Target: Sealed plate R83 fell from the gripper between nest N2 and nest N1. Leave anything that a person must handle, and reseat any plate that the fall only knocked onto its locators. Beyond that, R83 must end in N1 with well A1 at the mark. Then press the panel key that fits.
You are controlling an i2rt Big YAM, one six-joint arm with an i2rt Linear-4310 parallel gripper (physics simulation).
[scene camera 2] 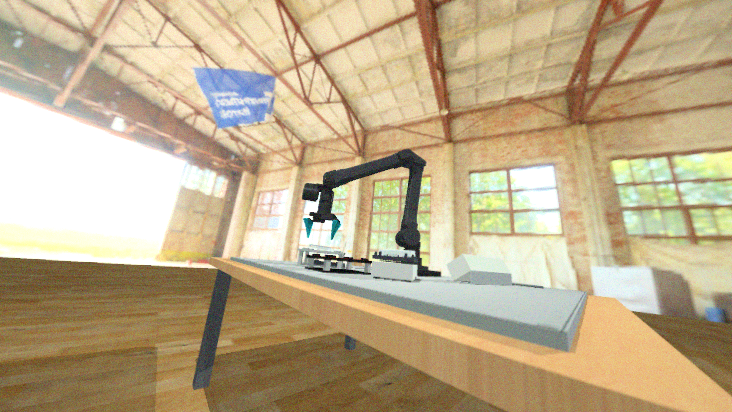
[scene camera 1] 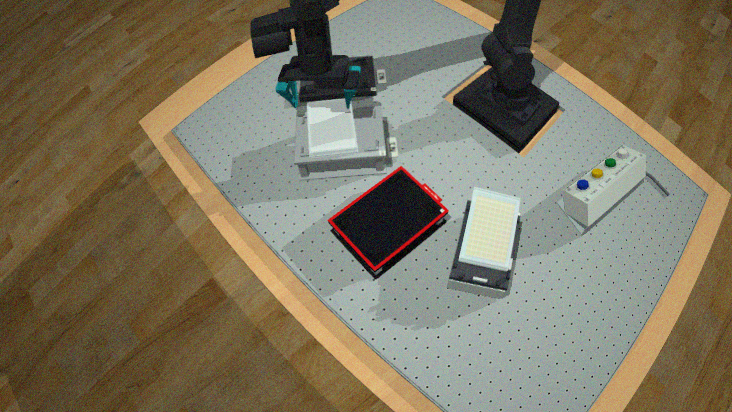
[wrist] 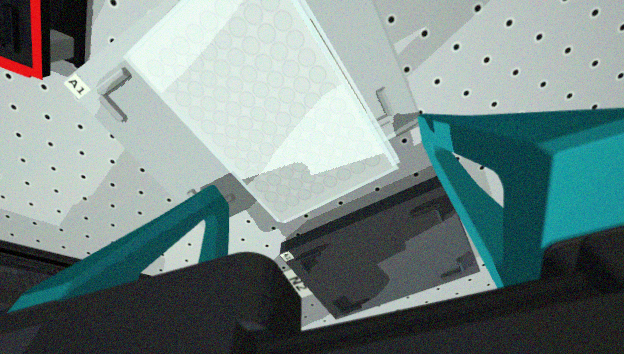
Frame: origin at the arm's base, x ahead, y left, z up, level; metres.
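Where they show: gripper, between the fingertips: (scene camera 2: 319, 239) (scene camera 1: 321, 106) (wrist: 314, 164); arm's base, origin of its link: (scene camera 1: 509, 102).
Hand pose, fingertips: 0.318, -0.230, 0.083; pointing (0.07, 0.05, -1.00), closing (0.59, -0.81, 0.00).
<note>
Things, the pixels of their top centre, and the offset from my fingertips, as dx, dy, dz. "spot": a spot on its surface instead.
- light grey nest N1, centre of its top: (wrist: 245, 106) (scene camera 1: 338, 130) (scene camera 2: 323, 249) +0.003, +0.039, -0.039
- A1 mark, centre of its top: (wrist: 77, 86) -0.012, +0.131, -0.045
- dark nest N2, centre of its top: (wrist: 383, 268) (scene camera 1: 336, 73) (scene camera 2: 327, 260) -0.136, -0.107, -0.082
- panel, centre of its top: (scene camera 1: 614, 171) (scene camera 2: 479, 256) -0.273, +0.509, -0.021
- black nest with a red rim, centre of its top: (scene camera 1: 388, 213) (scene camera 2: 340, 255) +0.068, +0.213, -0.059
- yellowish plate, centre of its top: (scene camera 1: 492, 224) (scene camera 2: 398, 248) -0.009, +0.367, -0.023
- dark-topped block, a spot on its surface: (scene camera 1: 478, 287) spot: +0.072, +0.409, -0.070
The clear, pale sealed plate R83 (scene camera 1: 331, 128) (wrist: 260, 95) lies on the light grey nest N1 (scene camera 1: 370, 134), off centre and askew to its corner locators. One end reaches past the nest's edge towards N2 in the wrist view; its exact tilt is unclear. The A1 mark (wrist: 76, 86) is beside N1. The dark nest N2 (scene camera 1: 364, 77) (wrist: 360, 265) is behind, with no plate showing on its visible part. My gripper (scene camera 1: 321, 104) (scene camera 2: 320, 238) (wrist: 314, 164) is open and empty, above the plate's N2 end. The panel (scene camera 1: 604, 190) (scene camera 2: 478, 271) has blue (scene camera 1: 582, 184), yellow (scene camera 1: 597, 173), green (scene camera 1: 610, 162) and white (scene camera 1: 622, 152) keys.
A black nest with a red rim (scene camera 1: 353, 245) (wrist: 36, 40) stands close in front of N1. Right of it, a yellowish plate (scene camera 1: 490, 230) rests on a dark-topped block (scene camera 1: 478, 287), offset towards its back. The arm's black base (scene camera 1: 504, 110) is at the back right.
</note>
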